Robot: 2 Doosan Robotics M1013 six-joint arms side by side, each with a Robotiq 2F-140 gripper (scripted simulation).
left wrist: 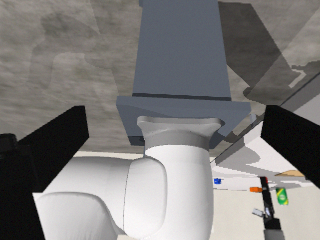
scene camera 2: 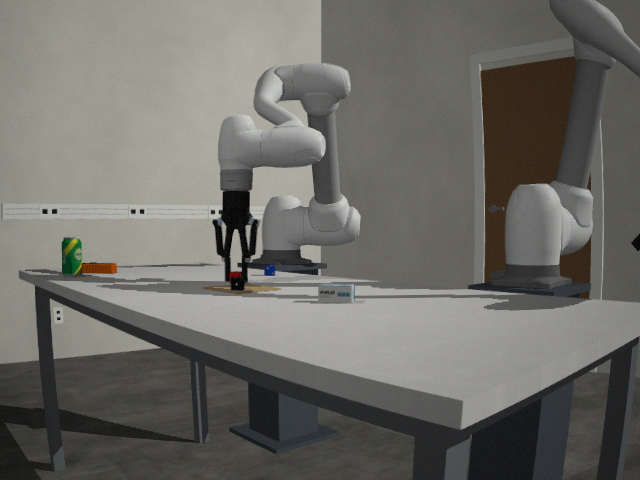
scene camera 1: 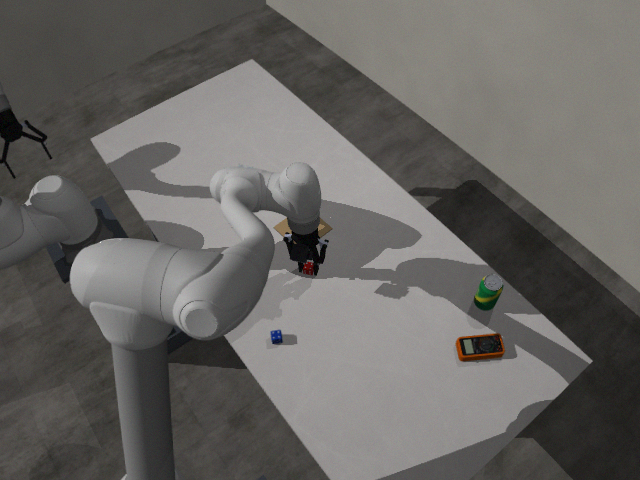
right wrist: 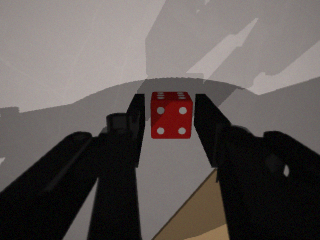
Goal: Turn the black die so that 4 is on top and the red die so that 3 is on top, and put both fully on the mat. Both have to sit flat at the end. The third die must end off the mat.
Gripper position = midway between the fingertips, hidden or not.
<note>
I see my left gripper [left wrist: 174, 121], my right gripper [scene camera 2: 236, 281] and a red die [right wrist: 171, 112].
My right gripper shows as well in scene camera 1 [scene camera 1: 309, 270] and in the right wrist view [right wrist: 169, 109].
</note>
